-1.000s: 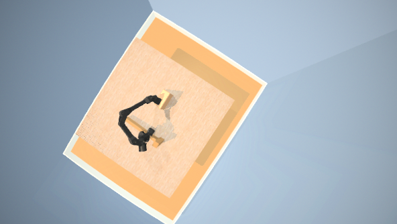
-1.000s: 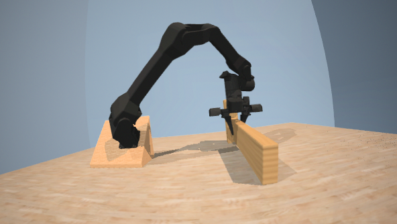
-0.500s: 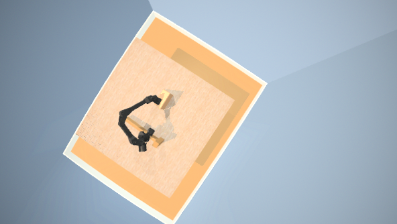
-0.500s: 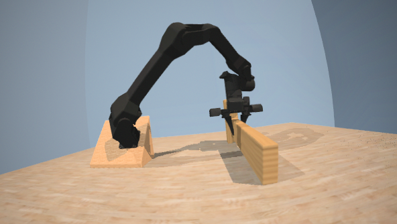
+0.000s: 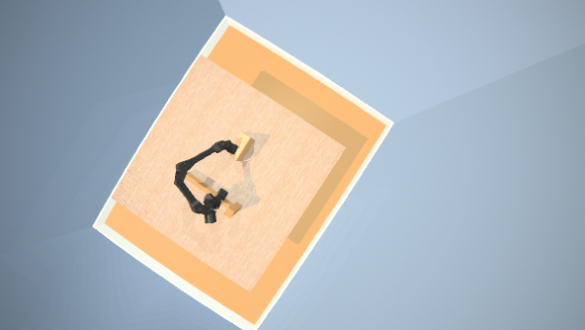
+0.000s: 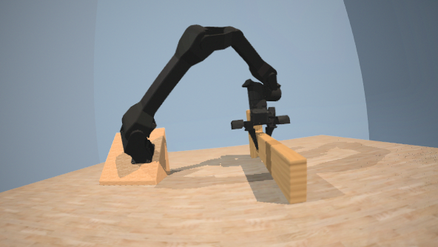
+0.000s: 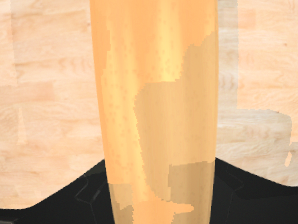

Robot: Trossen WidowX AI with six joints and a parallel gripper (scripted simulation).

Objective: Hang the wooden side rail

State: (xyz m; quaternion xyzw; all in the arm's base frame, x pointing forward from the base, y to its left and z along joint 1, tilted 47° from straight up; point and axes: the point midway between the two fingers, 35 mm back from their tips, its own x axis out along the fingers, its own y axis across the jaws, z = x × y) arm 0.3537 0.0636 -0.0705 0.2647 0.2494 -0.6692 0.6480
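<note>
Now: the headboard post 11 cm to the left of my gripper tip and 4 cm above it.
</note>
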